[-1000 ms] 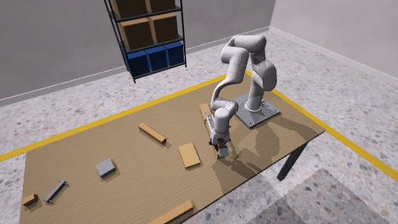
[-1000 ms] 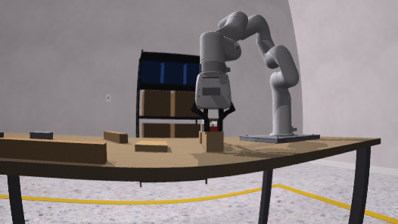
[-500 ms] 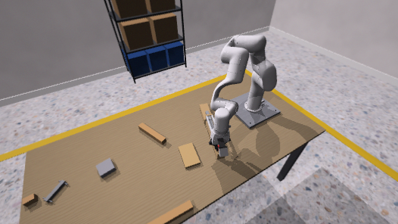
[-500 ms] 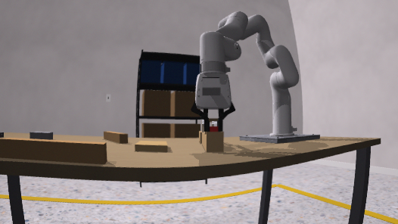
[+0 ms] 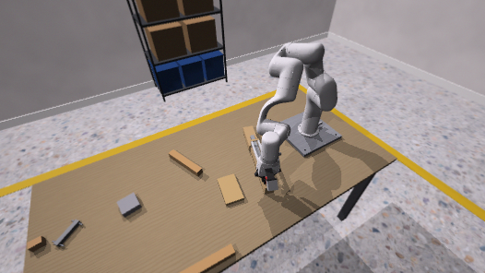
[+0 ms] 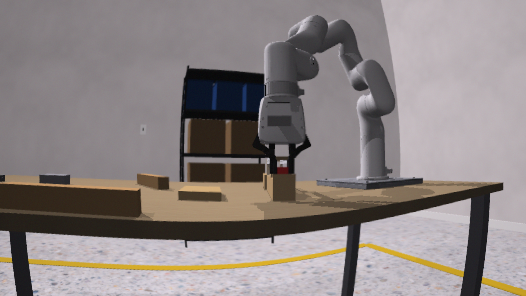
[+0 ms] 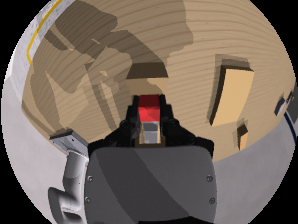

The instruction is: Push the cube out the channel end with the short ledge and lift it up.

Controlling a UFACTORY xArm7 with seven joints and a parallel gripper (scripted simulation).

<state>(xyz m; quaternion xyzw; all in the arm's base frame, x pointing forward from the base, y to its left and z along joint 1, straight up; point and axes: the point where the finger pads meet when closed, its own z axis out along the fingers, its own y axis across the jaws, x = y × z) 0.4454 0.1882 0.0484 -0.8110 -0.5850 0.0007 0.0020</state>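
Right now the wooden channel is 5 cm behind my hand, 14 cm to the right of it and 1 cm below it. The rest, counted from my hand: flat wooden slab 16 cm ahead, 8 cm to the right, 6 cm below; red cube 1 cm below; long beam 40 cm ahead, 18 cm to the left, 5 cm below.
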